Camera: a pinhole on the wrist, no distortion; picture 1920 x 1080 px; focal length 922.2 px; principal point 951.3 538.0 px. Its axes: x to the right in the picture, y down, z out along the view. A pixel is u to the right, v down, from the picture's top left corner.
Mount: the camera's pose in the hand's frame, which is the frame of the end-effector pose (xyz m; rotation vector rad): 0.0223 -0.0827 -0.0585 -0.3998 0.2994 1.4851
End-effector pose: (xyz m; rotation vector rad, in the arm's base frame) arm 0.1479 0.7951 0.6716 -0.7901 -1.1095 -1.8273
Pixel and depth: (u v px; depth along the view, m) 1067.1 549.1 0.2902
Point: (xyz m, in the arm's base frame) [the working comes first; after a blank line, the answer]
In the camera's frame: 0.0364 0.0035 0.2902

0.2294 0.9421 0.7830
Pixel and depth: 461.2 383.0 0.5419
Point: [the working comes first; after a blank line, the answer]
In the camera's frame: -0.2880 -0.0911 0.5419

0.0708 1.3096 0.9146
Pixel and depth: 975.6 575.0 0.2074
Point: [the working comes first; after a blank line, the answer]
In the camera's frame: 0.0055 0.0083 0.2074

0.1686 0.9038 0.7311
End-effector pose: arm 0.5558 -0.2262 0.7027 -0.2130 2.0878 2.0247
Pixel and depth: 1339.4 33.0 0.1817
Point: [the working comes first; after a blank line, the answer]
In the camera's frame: 0.0765 -0.0995 0.1817

0.4313 -0.1387 0.7294
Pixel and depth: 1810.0 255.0 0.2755
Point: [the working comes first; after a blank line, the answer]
In the camera's frame: 0.2565 -0.0845 0.2755

0.3860 -0.1261 0.9274
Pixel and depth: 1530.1 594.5 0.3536
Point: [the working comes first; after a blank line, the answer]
In the camera's frame: 0.2219 0.0217 0.3536

0.4968 -0.0546 0.9618
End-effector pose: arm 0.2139 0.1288 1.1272 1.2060 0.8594 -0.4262
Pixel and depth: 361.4 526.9 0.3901
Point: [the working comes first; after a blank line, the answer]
In the camera's frame: -0.2495 -0.0047 0.3901

0.2508 -0.2912 1.0893
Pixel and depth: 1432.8 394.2 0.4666
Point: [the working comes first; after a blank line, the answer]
In the camera's frame: 0.2436 -0.0728 0.4666

0.5954 0.0101 1.2996
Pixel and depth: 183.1 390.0 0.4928
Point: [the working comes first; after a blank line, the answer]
In the camera's frame: -0.4105 -0.0791 0.4928

0.2730 -0.4728 0.9971
